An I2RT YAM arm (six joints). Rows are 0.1 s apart.
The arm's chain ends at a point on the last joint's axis. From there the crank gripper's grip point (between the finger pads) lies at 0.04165 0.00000 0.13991 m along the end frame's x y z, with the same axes.
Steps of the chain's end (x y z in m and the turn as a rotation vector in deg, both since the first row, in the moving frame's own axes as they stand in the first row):
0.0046, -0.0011, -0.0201, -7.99, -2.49, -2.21
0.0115, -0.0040, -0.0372, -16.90, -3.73, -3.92
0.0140, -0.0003, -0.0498, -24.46, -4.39, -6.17
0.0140, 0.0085, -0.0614, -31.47, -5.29, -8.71
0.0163, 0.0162, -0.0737, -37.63, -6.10, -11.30
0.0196, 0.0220, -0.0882, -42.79, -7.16, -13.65
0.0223, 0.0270, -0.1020, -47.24, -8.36, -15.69
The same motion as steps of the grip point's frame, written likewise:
-0.0012, 0.0170, -0.0197, -7.99, -2.49, -2.21
0.0038, 0.0345, -0.0404, -16.90, -3.73, -3.92
0.0064, 0.0544, -0.0587, -24.46, -4.39, -6.17
0.0068, 0.0771, -0.0772, -31.47, -5.29, -8.71
0.0103, 0.0961, -0.0968, -37.63, -6.10, -11.30
0.0143, 0.1108, -0.1181, -42.79, -7.16, -13.65
0.0173, 0.1230, -0.1382, -47.24, -8.36, -15.69

